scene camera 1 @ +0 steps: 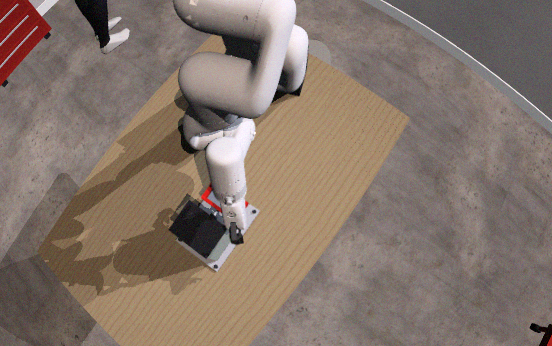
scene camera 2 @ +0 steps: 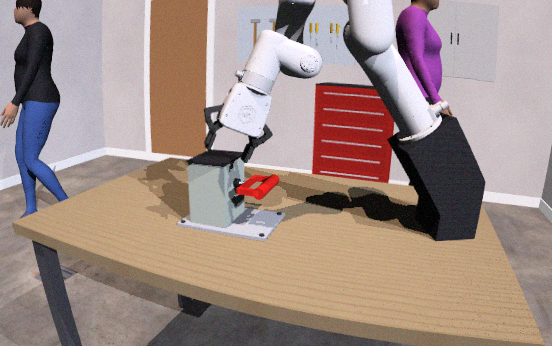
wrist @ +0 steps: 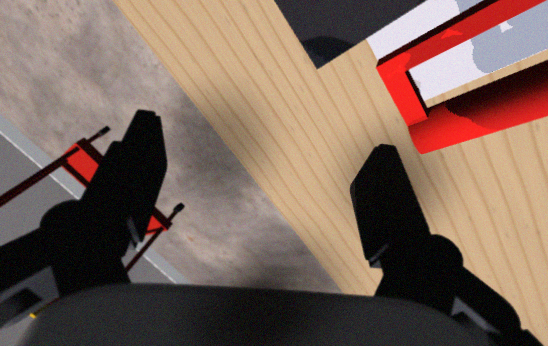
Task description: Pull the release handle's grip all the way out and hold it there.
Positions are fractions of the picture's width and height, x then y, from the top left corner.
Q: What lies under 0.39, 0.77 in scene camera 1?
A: A light grey base plate.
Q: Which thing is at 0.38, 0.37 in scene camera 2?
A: The gripper.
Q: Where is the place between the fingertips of the gripper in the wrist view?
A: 0.49, 0.44
